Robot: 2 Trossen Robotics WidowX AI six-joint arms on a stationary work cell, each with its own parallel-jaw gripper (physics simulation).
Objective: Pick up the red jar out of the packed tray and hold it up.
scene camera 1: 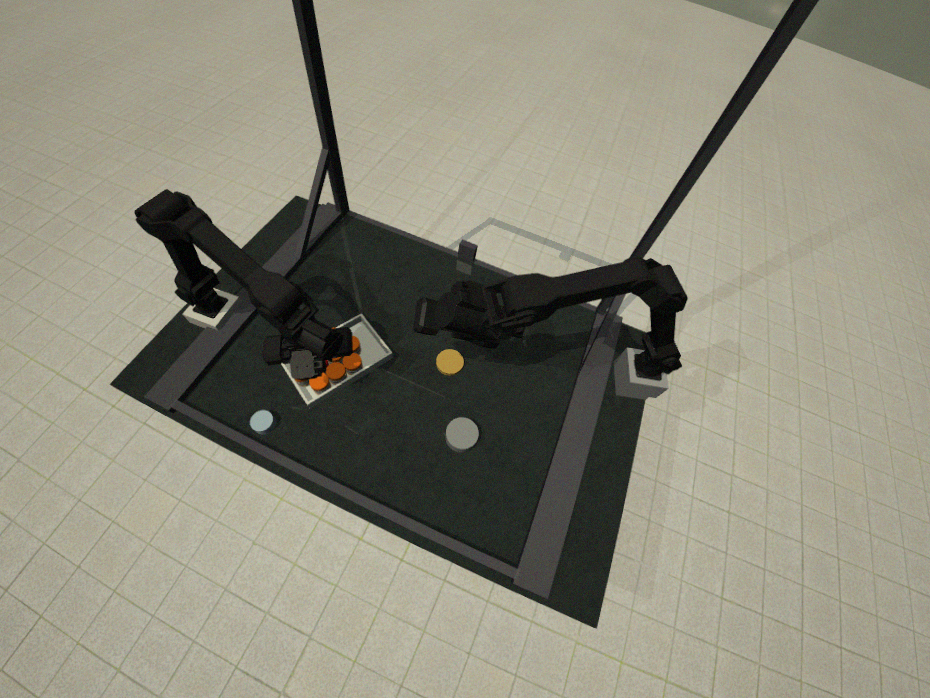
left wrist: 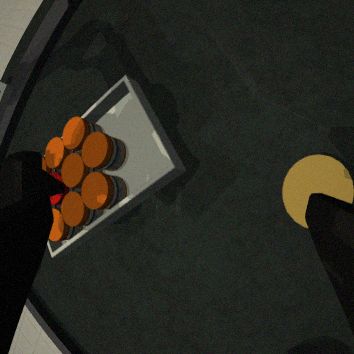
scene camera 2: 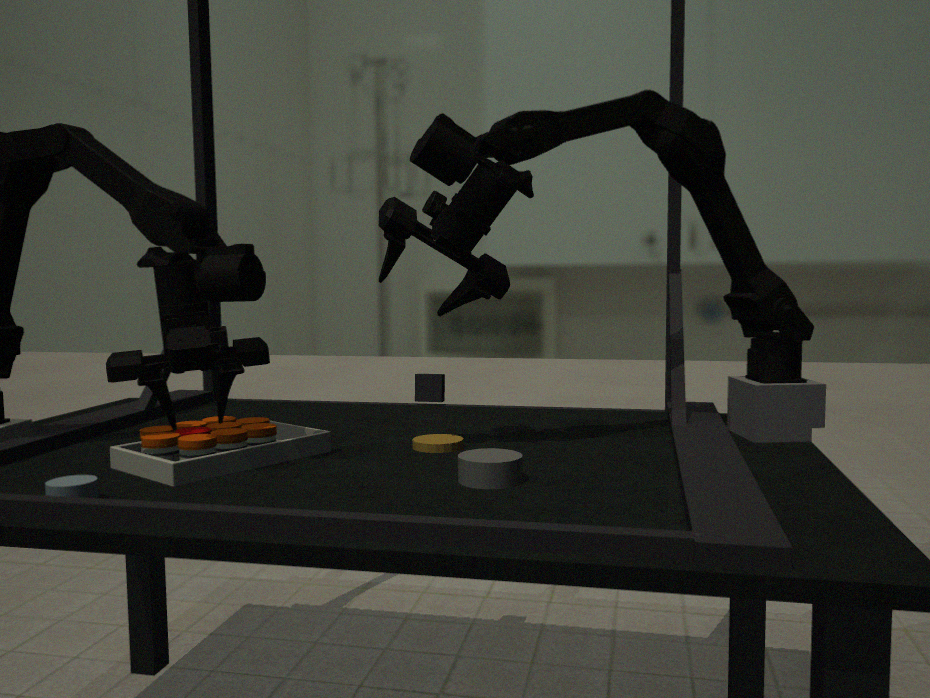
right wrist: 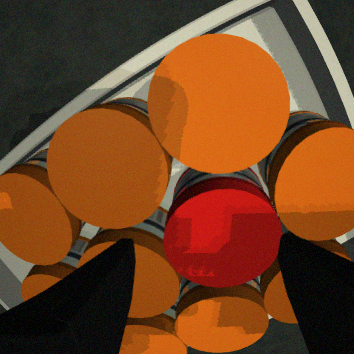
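Where they show: left gripper, fingertip midpoint: (scene camera 1: 437,326) (left wrist: 181,207) (scene camera 2: 409,298); right gripper, fingertip midpoint: (left wrist: 52,188) (scene camera 2: 197,426) (right wrist: 208,249); left arm's base, origin of the base link: (scene camera 1: 647,367) (scene camera 2: 775,380); right arm's base, origin of the base link: (scene camera 1: 210,305).
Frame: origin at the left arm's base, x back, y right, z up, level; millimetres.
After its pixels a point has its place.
Note:
The red jar (scene camera 2: 193,431) {x -798, y -123, z -35 mm} (left wrist: 56,198) {x -787, y -126, z -35 mm} (right wrist: 222,250) {x -801, y -111, z -35 mm} stands in the white tray (scene camera 1: 373,347) {x -691, y -29, z -77 mm} (scene camera 2: 247,462) {x -728, y -144, z -71 mm} (left wrist: 137,135) {x -713, y -20, z -77 mm} (right wrist: 150,57) {x -757, y -169, z -53 mm}, packed among several orange-lidded jars (scene camera 1: 335,371) {x -752, y -131, z -35 mm} (scene camera 2: 196,441) {x -779, y -182, z -36 mm} (left wrist: 96,190) {x -718, y -96, z -35 mm} (right wrist: 220,102) {x -783, y -161, z -35 mm}. My right gripper (scene camera 1: 319,359) {x -794, y -114, z -30 mm} (scene camera 2: 198,424) {x -794, y -114, z -30 mm} (right wrist: 208,249) {x -794, y -114, z -30 mm} is partly open and empty, pointing down at lid height. In the right wrist view, its right fingertip is beside the red lid's edge; its left fingertip is over an orange jar, with a gap to the red lid. Scene camera 1 mostly hides the red jar. My left gripper (scene camera 1: 450,326) {x -527, y -64, z 127 mm} (scene camera 2: 410,296) {x -527, y -64, z 127 mm} (left wrist: 181,207) {x -527, y -64, z 127 mm} is open and empty, high above the table.
A yellow disc (scene camera 1: 449,361) {x -492, y -37, z -69 mm} (scene camera 2: 437,441) {x -492, y -54, z -69 mm} (left wrist: 315,175) {x -497, y -22, z -69 mm} lies right of the tray. A grey cylinder (scene camera 1: 461,433) {x -438, y -225, z -51 mm} (scene camera 2: 489,469) {x -440, y -260, z -58 mm} stands nearer the front. A pale blue disc (scene camera 1: 261,420) {x -886, y -270, z -57 mm} (scene camera 2: 71,484) {x -880, y -287, z -57 mm} lies at the front left. Dark frame posts (scene camera 1: 315,82) {x -906, y 418, z 329 mm} (scene camera 2: 676,187) {x -89, y 188, z 295 mm} rise at the sides.

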